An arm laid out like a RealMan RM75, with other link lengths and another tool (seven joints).
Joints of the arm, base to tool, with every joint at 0 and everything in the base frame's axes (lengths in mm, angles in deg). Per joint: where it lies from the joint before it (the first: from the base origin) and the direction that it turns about. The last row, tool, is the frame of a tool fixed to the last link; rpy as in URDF.
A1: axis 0 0 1 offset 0.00 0.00 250.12
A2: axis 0 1 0 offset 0.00 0.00 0.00
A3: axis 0 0 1 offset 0.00 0.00 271.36
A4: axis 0 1 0 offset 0.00 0.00 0.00
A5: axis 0 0 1 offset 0.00 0.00 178.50
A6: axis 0 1 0 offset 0.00 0.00 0.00
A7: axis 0 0 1 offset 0.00 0.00 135.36
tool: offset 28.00 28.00 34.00 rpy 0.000 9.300 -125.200
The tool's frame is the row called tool.
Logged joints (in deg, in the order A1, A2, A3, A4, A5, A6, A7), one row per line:
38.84, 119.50, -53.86, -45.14, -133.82, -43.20, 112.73
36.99, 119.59, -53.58, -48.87, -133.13, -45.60, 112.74
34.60, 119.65, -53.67, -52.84, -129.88, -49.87, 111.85
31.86, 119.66, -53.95, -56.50, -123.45, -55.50, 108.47
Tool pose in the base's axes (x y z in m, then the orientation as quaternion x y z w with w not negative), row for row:
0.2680, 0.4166, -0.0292, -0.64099, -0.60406, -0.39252, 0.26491
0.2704, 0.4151, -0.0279, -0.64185, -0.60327, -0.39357, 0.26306
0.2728, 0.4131, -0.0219, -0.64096, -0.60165, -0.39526, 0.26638
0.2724, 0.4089, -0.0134, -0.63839, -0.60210, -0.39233, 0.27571
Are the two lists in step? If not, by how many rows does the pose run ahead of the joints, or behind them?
The pose runs 2 rows behind the joints: the pose in row i belongs to the joints in row i - 2.
